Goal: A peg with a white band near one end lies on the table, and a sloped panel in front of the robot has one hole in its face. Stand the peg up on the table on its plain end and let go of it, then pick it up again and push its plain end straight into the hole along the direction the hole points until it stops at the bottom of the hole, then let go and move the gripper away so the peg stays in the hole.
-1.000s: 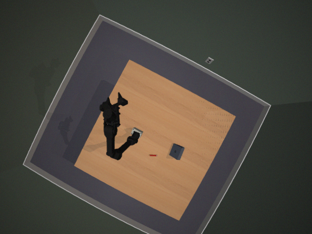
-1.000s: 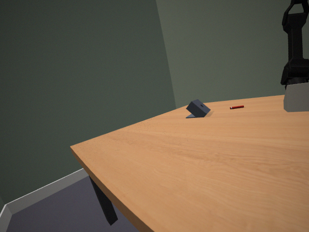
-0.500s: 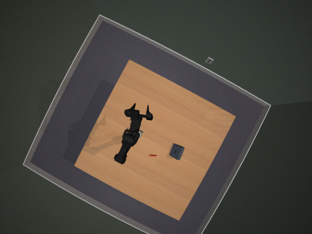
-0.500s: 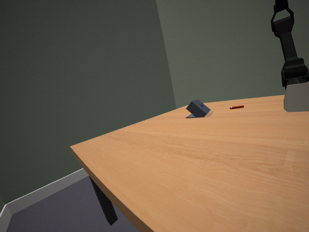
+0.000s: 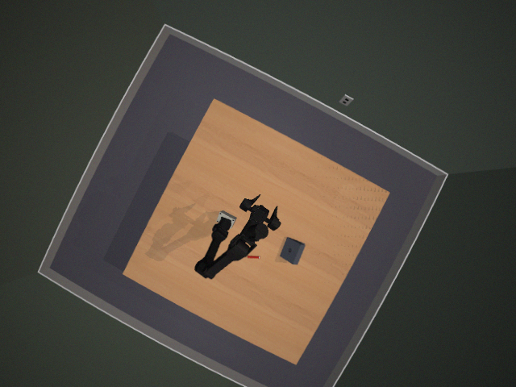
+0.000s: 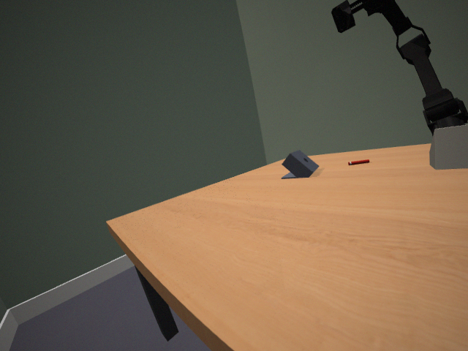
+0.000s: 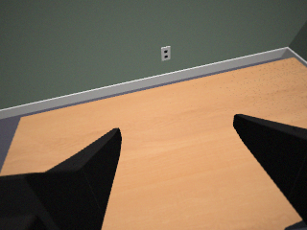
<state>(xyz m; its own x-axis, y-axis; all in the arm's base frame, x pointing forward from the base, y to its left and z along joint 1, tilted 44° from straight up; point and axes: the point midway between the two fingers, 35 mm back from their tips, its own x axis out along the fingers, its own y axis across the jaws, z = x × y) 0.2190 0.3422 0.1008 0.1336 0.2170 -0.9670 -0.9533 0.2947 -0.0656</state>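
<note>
The red peg lies 38 cm below my gripper tip, 37 cm to the right of it and 7 cm ahead of it. The rest, counted from my gripper tip: dark sloped panel: 35 cm below, 26 cm ahead, 25 cm to the right.
</note>
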